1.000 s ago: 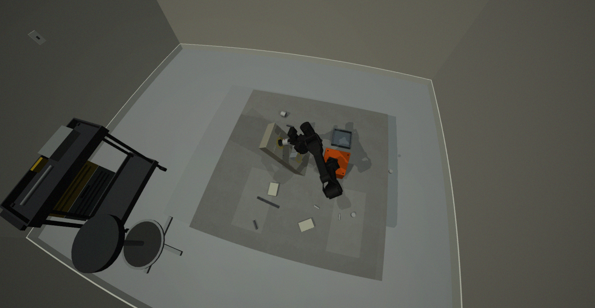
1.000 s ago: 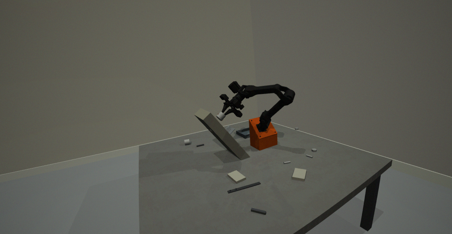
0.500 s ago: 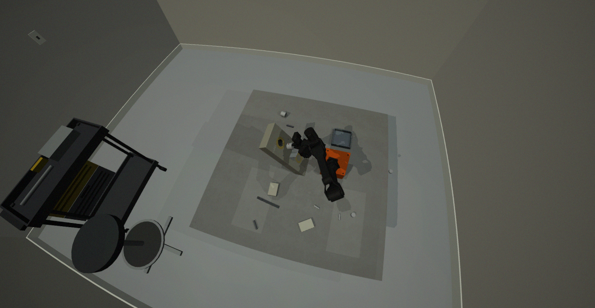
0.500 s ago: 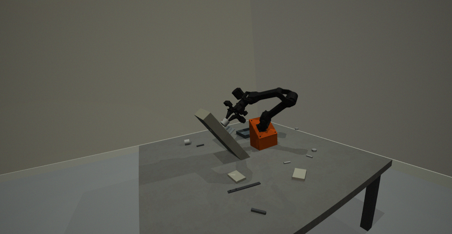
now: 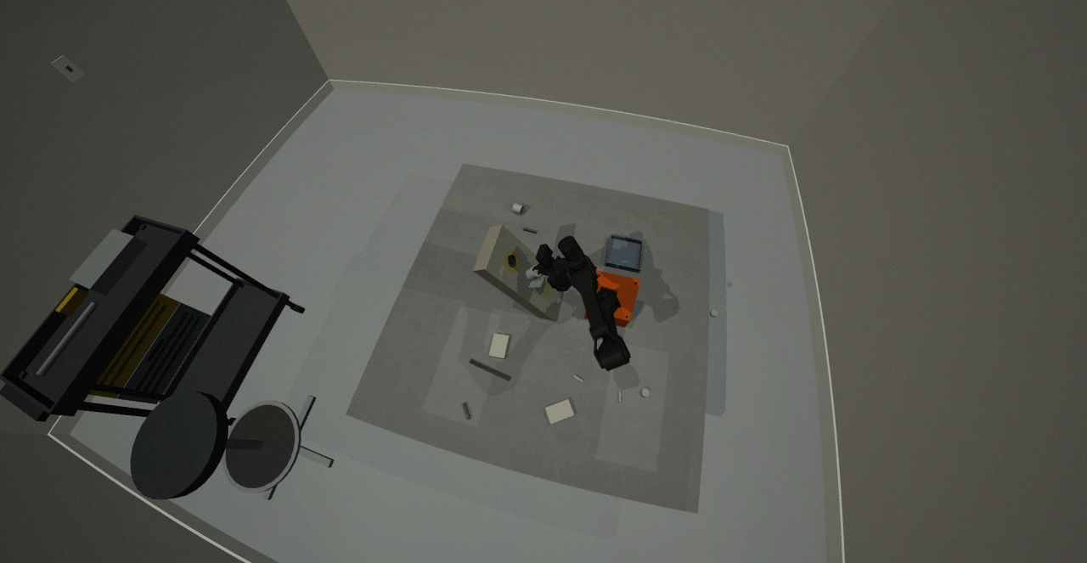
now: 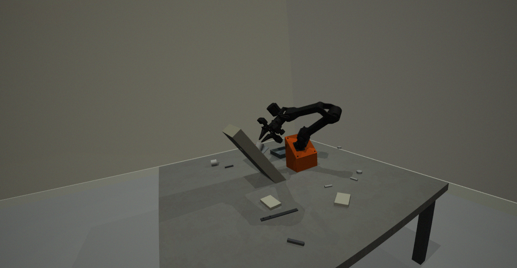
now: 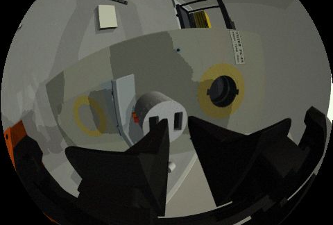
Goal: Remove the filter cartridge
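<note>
Now: the round filter cartridge 1 cm ahead of my gripper tip and 2 cm below it. From my gripper tip the other things lie so: grey tray (30 cm behind, 30 cm to the right, 23 cm below); then beige service panel (5 cm ahead, 1 cm to the left, 5 cm below).
</note>
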